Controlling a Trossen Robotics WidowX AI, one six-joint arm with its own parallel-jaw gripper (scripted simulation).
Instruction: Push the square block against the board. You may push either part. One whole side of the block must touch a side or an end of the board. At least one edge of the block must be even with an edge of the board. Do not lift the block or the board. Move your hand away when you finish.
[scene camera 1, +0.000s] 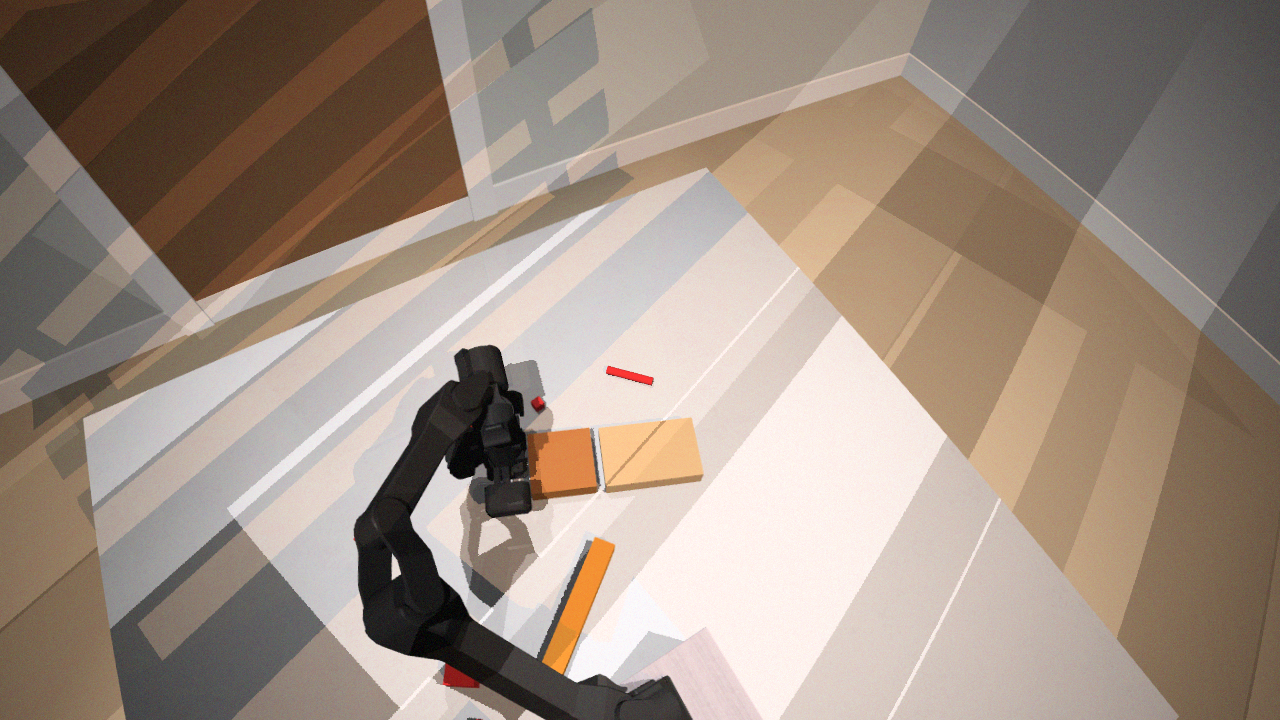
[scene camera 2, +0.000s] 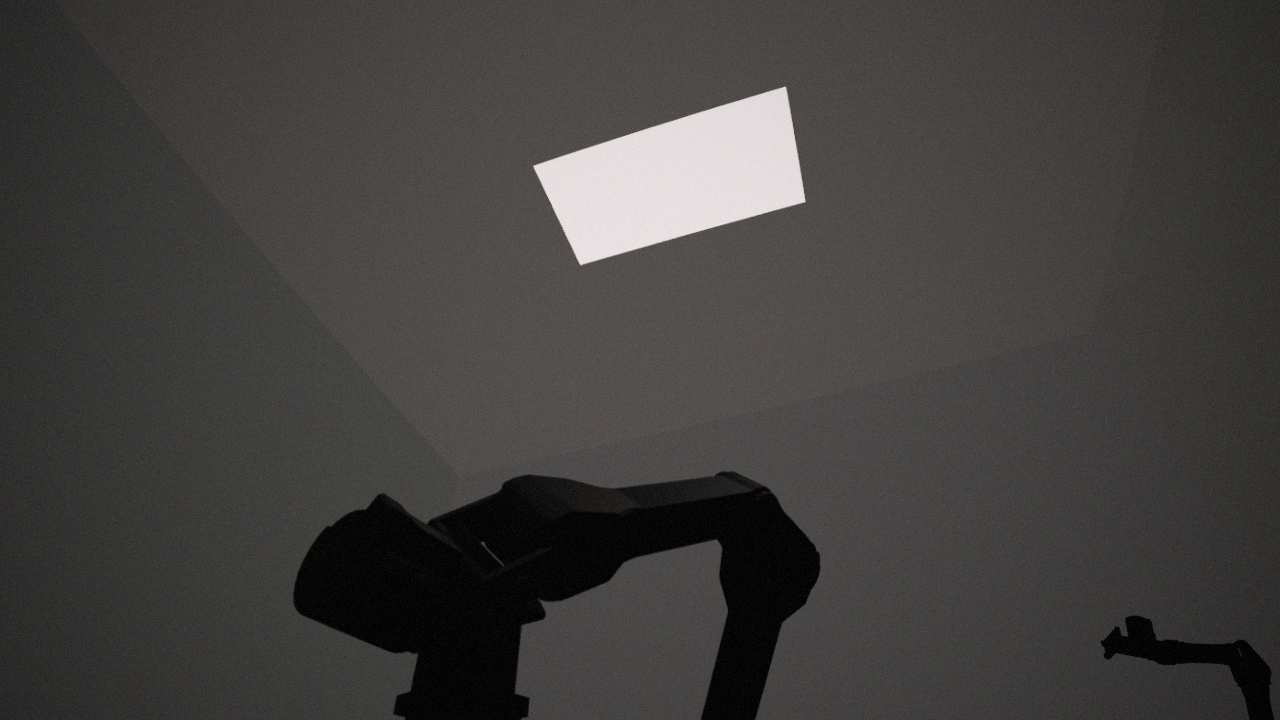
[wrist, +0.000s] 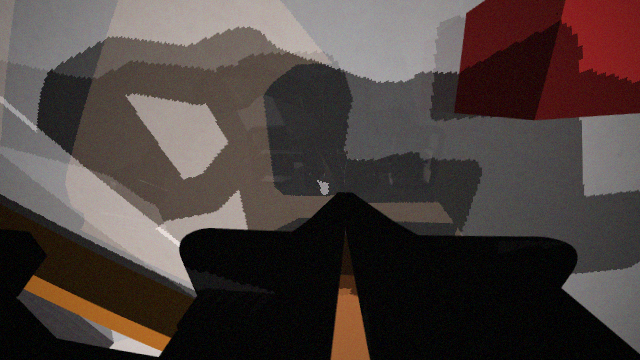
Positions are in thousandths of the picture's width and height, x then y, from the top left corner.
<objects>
tan board: scene camera 1 511, 631; not seen in scene camera 2 (out of frame); not seen in the wrist view (out of frame)
</objects>
